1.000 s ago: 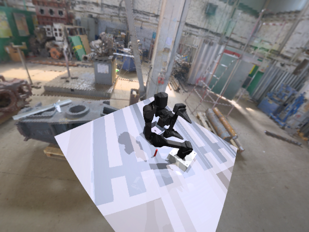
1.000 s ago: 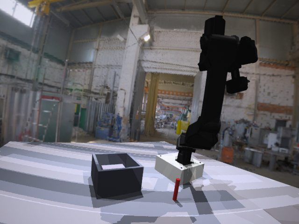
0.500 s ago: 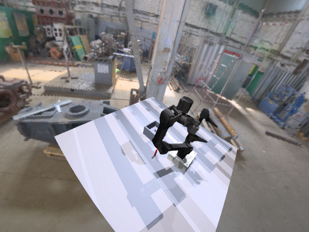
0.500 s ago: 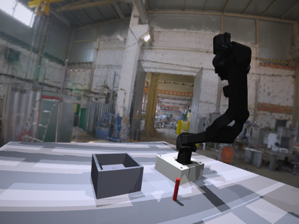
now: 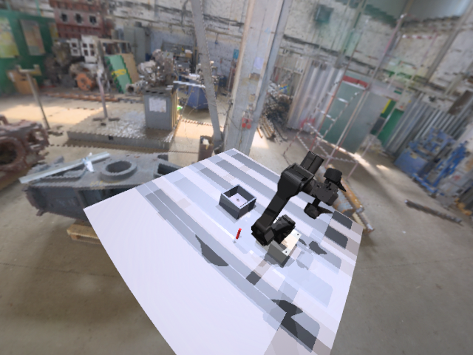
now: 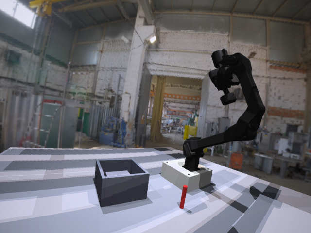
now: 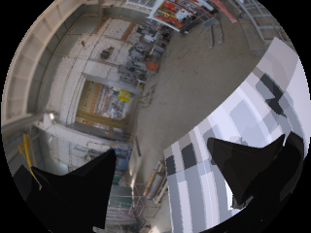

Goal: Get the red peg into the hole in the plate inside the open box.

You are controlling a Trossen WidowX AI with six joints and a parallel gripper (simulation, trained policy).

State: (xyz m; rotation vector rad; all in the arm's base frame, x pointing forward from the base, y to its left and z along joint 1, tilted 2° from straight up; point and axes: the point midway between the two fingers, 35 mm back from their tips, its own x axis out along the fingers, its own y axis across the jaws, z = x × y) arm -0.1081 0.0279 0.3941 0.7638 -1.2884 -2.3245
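Now: gripper tip 42 cm above the red peg, 30 cm short of it and 11 cm to the right of it. The rest, counted from my gripper tip: grey plate (46 cm ahead, 41 cm below, 6 cm to the right); dark grey box (46 cm ahead, 43 cm below, 6 cm to the right).
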